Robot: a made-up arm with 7 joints. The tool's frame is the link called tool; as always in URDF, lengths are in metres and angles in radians. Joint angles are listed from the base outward.
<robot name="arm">
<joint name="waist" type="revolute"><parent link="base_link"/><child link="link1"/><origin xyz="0.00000 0.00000 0.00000" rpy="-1.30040 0.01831 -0.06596"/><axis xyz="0 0 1"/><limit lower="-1.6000" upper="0.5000"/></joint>
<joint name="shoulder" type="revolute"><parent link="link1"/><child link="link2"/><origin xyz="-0.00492 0.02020 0.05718" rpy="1.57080 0.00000 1.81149"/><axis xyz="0 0 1"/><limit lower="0.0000" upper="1.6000"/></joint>
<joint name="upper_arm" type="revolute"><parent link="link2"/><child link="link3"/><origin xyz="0.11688 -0.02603 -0.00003" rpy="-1.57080 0.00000 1.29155"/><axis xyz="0 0 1"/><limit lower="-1.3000" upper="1.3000"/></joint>
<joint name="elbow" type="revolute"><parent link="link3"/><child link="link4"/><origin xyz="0.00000 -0.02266 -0.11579" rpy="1.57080 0.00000 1.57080"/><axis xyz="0 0 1"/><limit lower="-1.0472" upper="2.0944"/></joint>
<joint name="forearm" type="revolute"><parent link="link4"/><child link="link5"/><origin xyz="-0.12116 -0.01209 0.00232" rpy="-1.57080 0.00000 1.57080"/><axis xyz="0 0 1"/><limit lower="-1.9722" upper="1.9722"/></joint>
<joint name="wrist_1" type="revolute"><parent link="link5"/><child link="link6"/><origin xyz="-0.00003 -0.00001 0.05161" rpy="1.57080 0.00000 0.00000"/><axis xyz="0 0 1"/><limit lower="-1.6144" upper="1.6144"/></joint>
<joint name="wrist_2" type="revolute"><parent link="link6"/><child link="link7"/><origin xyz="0.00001 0.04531 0.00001" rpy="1.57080 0.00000 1.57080"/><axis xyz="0 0 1"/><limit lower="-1.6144" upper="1.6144"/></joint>
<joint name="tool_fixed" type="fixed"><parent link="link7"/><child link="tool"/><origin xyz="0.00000 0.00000 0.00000"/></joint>
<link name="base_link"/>
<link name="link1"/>
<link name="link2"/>
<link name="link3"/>
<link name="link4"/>
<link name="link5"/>
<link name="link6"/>
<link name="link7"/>
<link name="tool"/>
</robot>
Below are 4 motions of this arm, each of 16 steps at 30 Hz.
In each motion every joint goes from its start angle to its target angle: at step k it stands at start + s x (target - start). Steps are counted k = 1, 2, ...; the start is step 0. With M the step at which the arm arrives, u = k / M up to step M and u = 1 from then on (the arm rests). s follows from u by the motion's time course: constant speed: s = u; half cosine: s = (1 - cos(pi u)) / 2; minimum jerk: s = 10 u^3 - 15 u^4 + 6 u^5.
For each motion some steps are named. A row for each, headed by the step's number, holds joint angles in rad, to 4 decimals.
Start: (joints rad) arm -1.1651 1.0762 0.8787 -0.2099 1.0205 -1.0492 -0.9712
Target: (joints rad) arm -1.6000 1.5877 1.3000 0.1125 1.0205 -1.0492 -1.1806
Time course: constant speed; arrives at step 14
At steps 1, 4, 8, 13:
1: -1.1962 1.1127 0.9088 -0.1869 1.0205 -1.0492 -0.9862
4: -1.2894 1.2223 0.9991 -0.1178 1.0205 -1.0492 -1.0310
8: -1.4136 1.3685 1.1194 -0.0257 1.0205 -1.0492 -1.0909
13: -1.5689 1.5512 1.2699 0.0895 1.0205 -1.0492 -1.1656

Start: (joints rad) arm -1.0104 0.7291 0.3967 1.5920 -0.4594 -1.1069 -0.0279
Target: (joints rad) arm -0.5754 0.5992 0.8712 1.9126 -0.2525 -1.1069 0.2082
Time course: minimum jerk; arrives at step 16
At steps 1, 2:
1: -1.0094 0.7288 0.3978 1.5927 -0.4589 -1.1069 -0.0274
2: -1.0034 0.7270 0.4043 1.5971 -0.4561 -1.1069 -0.0241

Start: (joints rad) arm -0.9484 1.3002 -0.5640 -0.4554 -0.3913 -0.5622 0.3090
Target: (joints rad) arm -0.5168 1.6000 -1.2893 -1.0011 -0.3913 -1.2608 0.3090
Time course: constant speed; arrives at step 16
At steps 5, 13, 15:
5: -0.8135 1.3939 -0.7907 -0.6259 -0.3913 -0.7805 0.3090
13: -0.5977 1.5438 -1.1533 -0.8988 -0.3913 -1.1298 0.3090
15: -0.5438 1.5813 -1.2440 -0.9670 -0.3913 -1.2171 0.3090

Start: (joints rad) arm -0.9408 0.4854 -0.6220 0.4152 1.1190 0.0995 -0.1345
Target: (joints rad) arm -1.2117 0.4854 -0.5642 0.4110 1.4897 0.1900 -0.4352
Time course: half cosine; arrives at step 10
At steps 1, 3, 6, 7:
1: -0.9474 0.4854 -0.6206 0.4151 1.1281 0.1017 -0.1419
3: -0.9966 0.4854 -0.6101 0.4143 1.1954 0.1182 -0.1965
6: -1.1181 0.4854 -0.5842 0.4125 1.3616 0.1587 -0.3313
7: -1.1559 0.4854 -0.5761 0.4119 1.4133 0.1713 -0.3732

